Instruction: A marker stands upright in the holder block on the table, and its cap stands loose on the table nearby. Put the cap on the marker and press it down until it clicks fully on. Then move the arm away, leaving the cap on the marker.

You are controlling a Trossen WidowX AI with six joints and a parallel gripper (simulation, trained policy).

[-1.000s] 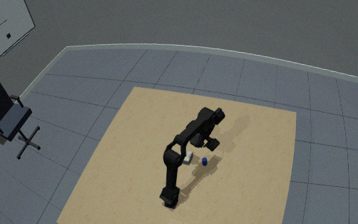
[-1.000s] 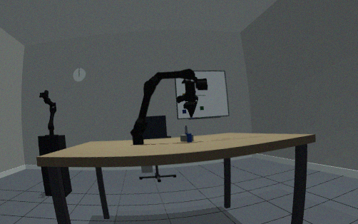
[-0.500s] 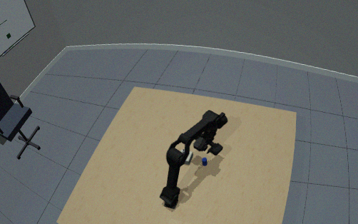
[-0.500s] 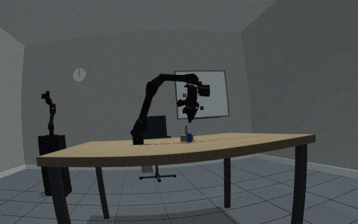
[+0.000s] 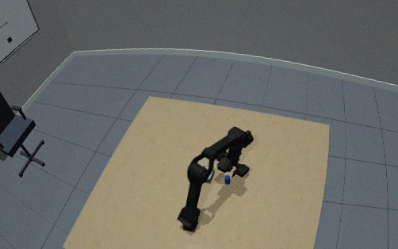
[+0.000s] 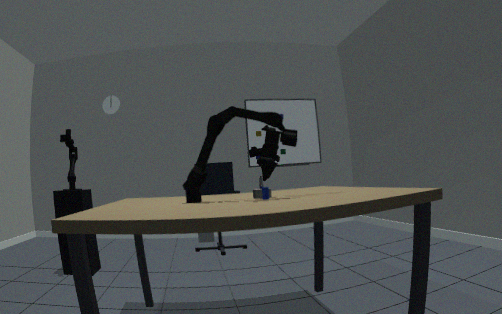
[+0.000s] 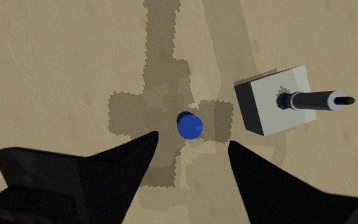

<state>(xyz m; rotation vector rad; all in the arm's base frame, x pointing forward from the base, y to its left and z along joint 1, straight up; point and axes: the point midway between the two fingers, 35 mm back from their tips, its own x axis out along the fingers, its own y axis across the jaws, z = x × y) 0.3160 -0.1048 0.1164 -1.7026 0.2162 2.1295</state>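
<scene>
My gripper tip is now 60 mm above the blue cap. From my gripper tip the other things lie so: pale holder block 120 mm to the left, 60 mm below.
</scene>
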